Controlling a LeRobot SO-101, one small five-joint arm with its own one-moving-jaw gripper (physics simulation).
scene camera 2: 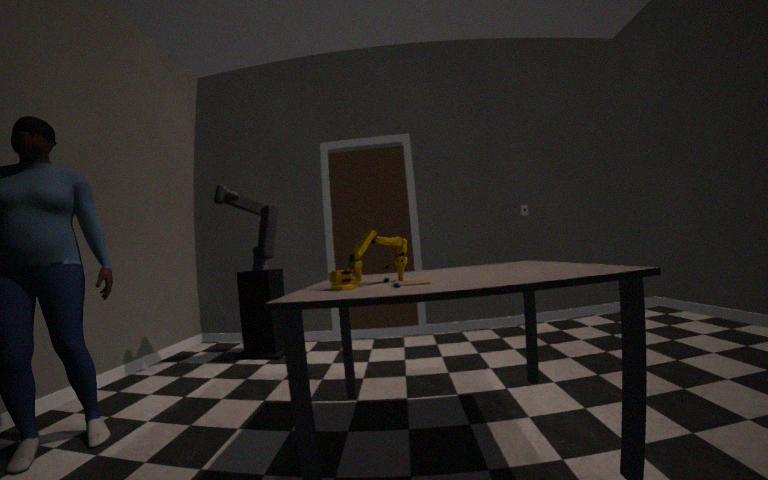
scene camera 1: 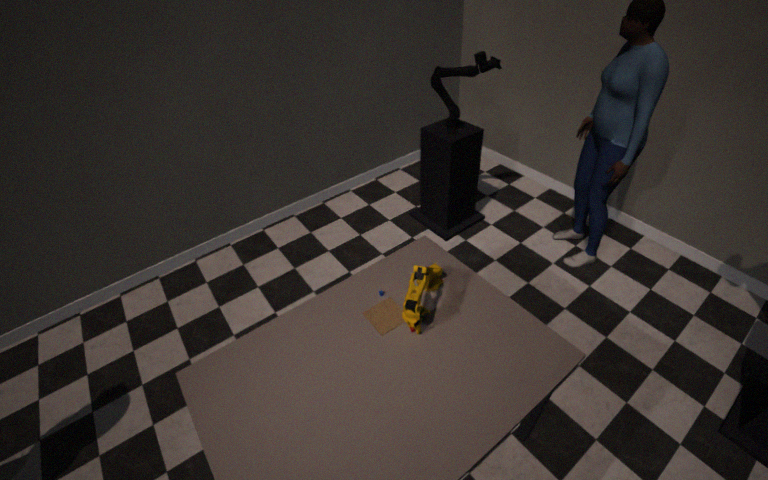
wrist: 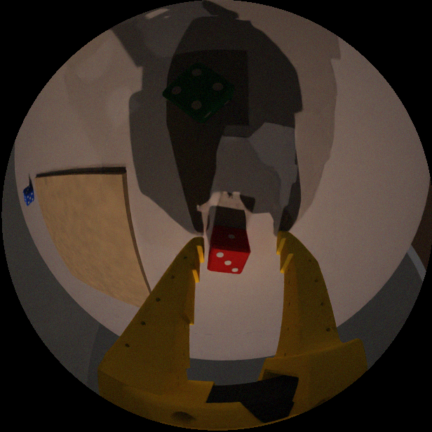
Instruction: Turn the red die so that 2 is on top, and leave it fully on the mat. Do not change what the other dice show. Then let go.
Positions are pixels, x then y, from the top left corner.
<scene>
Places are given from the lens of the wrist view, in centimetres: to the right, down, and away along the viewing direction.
tan mat (wrist: pixel 87 214): -8, 0, 7
green die (wrist: pixel 199 91): 0, -3, 3
The marked spots on the green die and the tan mat are 9 cm apart.
</scene>
